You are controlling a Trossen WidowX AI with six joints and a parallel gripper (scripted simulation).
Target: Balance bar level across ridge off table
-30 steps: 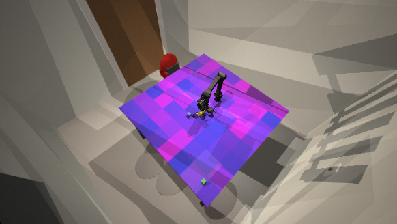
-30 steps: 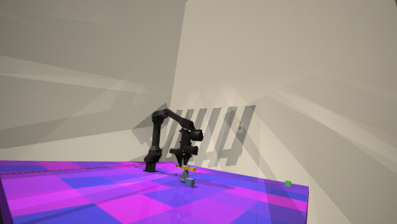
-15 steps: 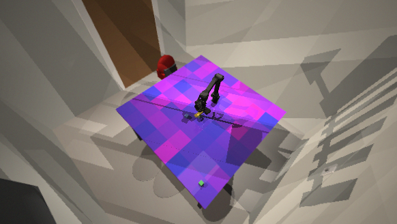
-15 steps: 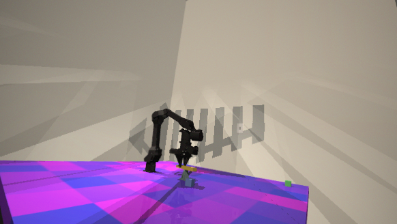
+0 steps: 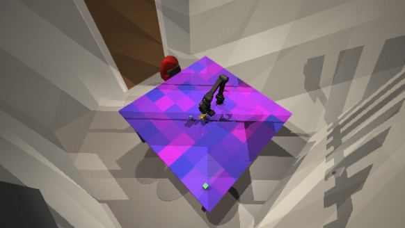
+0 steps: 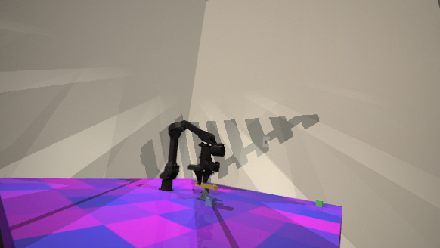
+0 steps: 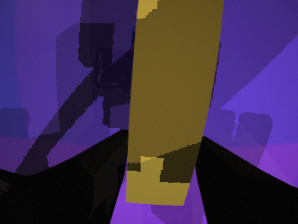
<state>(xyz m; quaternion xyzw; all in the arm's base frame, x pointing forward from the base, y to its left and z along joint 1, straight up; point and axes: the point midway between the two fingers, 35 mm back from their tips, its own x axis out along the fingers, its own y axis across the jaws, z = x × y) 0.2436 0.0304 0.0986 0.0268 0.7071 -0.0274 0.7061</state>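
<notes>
Now: the yellow bar 3 cm ahead of my gripper tip. Also, from my gripper tip: green cube (50 cm ahead, 47 cm to the left, 5 cm below); then light blue cube (13 cm ahead, 9 cm to the right, 5 cm below).
</notes>
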